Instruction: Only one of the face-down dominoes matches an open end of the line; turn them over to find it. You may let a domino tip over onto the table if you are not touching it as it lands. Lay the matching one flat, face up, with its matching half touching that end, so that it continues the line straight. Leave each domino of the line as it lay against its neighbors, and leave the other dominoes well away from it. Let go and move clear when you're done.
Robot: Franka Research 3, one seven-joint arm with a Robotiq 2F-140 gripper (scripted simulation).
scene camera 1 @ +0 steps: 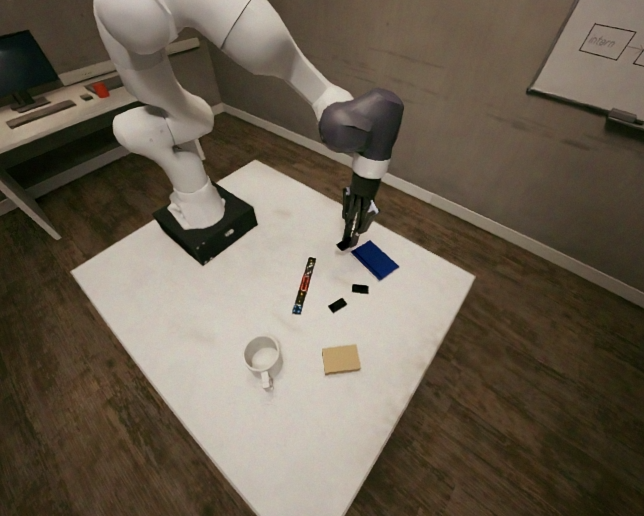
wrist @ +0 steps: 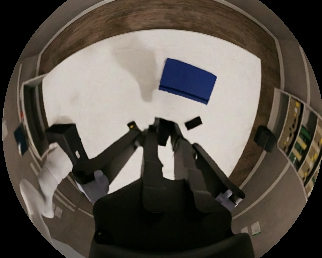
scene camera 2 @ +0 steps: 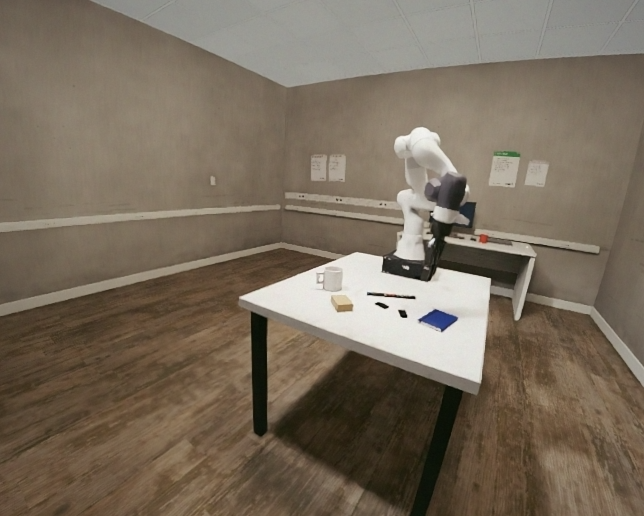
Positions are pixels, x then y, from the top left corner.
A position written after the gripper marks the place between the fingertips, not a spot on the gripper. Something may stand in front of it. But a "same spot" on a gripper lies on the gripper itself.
gripper: scene camera 1 349, 242; wrist; scene camera 2
same spot on gripper: point(scene camera 2: 430, 262) = point(wrist: 198, 148)
